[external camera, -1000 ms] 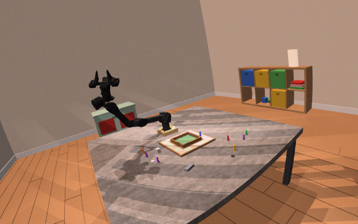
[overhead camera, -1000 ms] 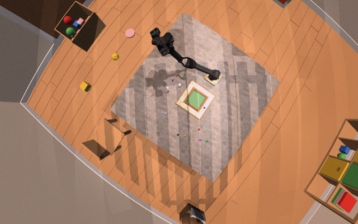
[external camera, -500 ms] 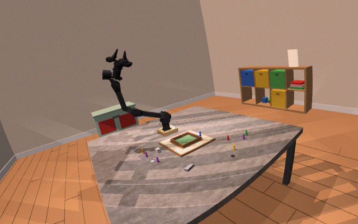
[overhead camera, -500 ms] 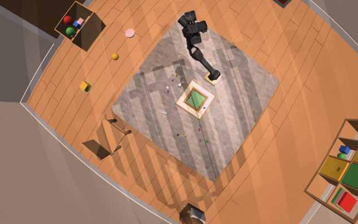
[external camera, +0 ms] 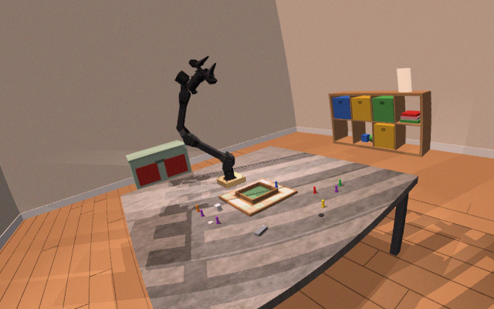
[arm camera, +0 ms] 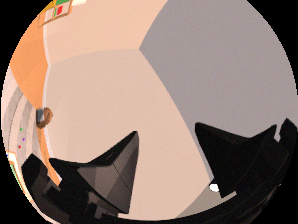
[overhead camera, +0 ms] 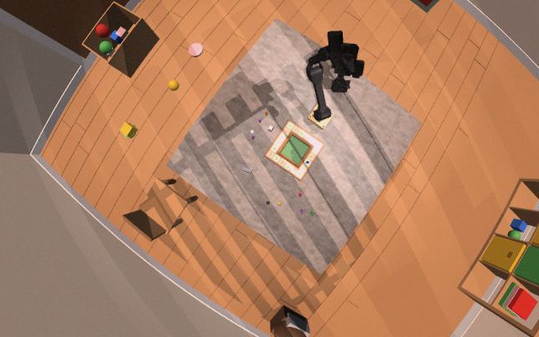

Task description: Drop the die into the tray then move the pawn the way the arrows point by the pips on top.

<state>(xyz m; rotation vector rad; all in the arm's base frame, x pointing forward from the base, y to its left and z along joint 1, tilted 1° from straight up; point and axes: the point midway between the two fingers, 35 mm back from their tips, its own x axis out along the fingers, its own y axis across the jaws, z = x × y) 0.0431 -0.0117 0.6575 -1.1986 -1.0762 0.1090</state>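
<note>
The white die is 210 mm ahead of my gripper tip, 160 mm to the right of it and 700 mm below it. Round my gripper tip: green dice tray: 200 mm ahead, 50 mm to the left, 700 mm below; then blue pawn: 200 mm ahead, 160 mm to the left, 680 mm below; then orange pawn: 170 mm ahead, 250 mm to the right, 700 mm below.
</note>
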